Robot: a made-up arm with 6 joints. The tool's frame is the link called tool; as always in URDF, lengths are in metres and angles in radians. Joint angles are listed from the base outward.
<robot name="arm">
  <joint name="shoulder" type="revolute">
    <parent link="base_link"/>
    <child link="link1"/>
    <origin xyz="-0.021 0.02 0.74" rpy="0 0 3.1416"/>
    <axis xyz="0 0 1"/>
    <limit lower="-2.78" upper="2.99"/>
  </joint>
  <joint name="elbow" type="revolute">
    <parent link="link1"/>
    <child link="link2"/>
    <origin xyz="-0.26 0.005 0.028" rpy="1.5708 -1.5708 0"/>
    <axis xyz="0 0 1"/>
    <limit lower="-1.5" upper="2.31"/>
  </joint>
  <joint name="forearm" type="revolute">
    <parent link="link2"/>
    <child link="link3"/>
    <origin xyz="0.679 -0.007 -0.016" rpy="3.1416 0 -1.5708"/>
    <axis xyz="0 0 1"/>
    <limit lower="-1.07" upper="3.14"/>
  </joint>
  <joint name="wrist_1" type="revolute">
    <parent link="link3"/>
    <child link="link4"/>
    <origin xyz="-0.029 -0.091 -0.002" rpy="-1.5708 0 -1.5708"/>
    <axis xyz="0 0 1"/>
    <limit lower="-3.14" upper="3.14"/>
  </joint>
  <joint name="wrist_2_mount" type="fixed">
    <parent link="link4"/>
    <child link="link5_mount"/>
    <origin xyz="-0.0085 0.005 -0.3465" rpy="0 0 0"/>
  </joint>
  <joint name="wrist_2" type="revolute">
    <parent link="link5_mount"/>
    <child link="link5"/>
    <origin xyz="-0.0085 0.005 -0.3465" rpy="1.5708 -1.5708 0"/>
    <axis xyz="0 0 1"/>
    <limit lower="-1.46" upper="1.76"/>
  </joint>
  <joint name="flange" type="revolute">
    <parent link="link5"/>
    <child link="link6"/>
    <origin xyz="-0.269 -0.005 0.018" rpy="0 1.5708 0"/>
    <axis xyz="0 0 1"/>
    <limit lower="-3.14" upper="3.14"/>
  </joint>
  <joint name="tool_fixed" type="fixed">
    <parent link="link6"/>
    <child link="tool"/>
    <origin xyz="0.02 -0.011 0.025" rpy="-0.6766 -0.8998 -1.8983"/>
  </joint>
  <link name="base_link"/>
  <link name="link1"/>
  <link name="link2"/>
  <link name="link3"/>
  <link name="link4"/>
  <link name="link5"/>
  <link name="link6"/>
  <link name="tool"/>
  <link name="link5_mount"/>
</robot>
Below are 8 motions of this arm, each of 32 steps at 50 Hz.
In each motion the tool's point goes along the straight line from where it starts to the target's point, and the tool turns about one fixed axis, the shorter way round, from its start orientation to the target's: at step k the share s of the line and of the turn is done. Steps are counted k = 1, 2, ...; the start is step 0. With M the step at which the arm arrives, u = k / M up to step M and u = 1 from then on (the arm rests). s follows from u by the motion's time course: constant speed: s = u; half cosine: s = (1 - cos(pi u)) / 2; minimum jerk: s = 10 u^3 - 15 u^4 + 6 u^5.
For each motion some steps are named. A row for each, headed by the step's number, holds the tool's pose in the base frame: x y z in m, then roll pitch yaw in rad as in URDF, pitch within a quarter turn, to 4 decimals.
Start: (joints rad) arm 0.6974 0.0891 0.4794 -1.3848 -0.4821 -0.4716
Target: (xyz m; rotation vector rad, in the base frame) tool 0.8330 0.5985 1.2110 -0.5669 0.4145 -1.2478
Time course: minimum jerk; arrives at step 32
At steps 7, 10, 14, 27, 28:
7: 0.8144 0.8175 1.8272 0.5910 0.4527 -1.2969
10: 0.8166 0.7923 1.7563 0.4368 0.4039 -1.3290
14: 0.8207 0.7441 1.6206 0.1545 0.3010 -1.3655
27: 0.8324 0.6055 1.2308 -0.6161 0.0025 -1.3028
28: 0.8327 0.6023 1.2217 -0.6342 -0.0036 -1.2987

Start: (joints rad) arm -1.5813 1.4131 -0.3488 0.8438 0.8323 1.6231
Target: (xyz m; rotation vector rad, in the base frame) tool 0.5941 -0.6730 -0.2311 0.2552 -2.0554 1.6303
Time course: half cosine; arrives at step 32
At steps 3, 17, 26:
3: 0.0770 -0.9222 -0.0404 -1.8826 -0.8926 1.5184
17: 0.3558 -0.7878 -0.1432 -1.8986 -0.6658 2.3447
26: 0.5496 -0.6945 -0.2147 -1.7868 -0.5347 2.8467

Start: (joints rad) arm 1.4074 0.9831 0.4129 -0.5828 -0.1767 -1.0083
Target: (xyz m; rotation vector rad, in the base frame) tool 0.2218 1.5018 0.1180 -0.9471 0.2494 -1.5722
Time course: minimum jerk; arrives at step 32
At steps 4, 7, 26, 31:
4: 0.2563 1.6619 0.6699 0.1218 -0.3229 -0.9741
7: 0.2543 1.6525 0.6378 0.0690 -0.3167 -1.0062
26: 0.2235 1.5097 0.1454 -0.7371 -0.4231 -1.4854
31: 0.2218 1.5018 0.1182 -0.7808 -0.4391 -1.5085

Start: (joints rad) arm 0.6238 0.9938 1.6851 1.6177 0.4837 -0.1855
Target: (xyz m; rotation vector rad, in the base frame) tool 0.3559 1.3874 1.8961 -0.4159 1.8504 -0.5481
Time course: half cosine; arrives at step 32
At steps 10, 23, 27, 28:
10: 0.9621 1.0614 1.8175 -2.6070 0.5149 -2.5904
23: 0.4984 1.3108 1.8776 -2.2179 0.8255 -2.2795
27: 0.4019 1.3627 1.8901 -2.1039 0.8749 -2.1806
28: 0.3856 1.3714 1.8923 -2.0832 0.8825 -2.1624

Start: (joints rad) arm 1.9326 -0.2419 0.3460 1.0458 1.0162 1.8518
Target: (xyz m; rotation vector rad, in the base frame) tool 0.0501 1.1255 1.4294 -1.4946 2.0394 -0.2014
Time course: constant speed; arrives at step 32
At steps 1, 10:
1: -0.3852 0.6494 2.0392 0.1599 1.3323 0.7289
10: -0.2588 0.7876 1.8622 -2.1266 1.3567 -1.4824

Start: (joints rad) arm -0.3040 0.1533 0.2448 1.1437 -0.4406 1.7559
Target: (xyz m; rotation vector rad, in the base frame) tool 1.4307 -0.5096 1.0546 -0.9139 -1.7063 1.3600
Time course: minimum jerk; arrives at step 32
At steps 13, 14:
13: 1.2505 -0.5041 1.3946 -1.4581 0.2720 2.0249
14: 1.2654 -0.5046 1.3664 -1.4802 0.2389 2.0230

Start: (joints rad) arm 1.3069 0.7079 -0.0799 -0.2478 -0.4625 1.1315
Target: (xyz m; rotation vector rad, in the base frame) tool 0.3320 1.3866 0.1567 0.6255 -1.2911 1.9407
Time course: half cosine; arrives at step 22
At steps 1, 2, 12, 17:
1: 0.3034 1.3120 0.5971 -0.9565 -1.2231 2.1575
2: 0.3039 1.3132 0.5903 -0.9621 -1.2169 2.1707
12: 0.3197 1.3545 0.3465 -1.0272 -0.9845 2.5153
17: 0.3285 1.3774 0.2108 -1.0025 -0.8547 2.6544

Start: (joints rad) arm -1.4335 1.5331 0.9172 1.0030 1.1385 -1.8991
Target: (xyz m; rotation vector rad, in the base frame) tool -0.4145 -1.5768 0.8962 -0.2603 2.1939 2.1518
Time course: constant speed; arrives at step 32
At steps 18, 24, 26, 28, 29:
18: -0.0751 -1.6177 0.7316 1.3711 0.1100 -3.0503
24: -0.2206 -1.6002 0.8022 1.4677 0.1308 -3.0561
26: -0.2690 -1.5943 0.8257 1.4999 0.1379 -3.0576
28: -0.3175 -1.5885 0.8492 1.5321 0.1450 -3.0588
29: -0.3418 -1.5856 0.8609 1.5482 0.1485 -3.0594

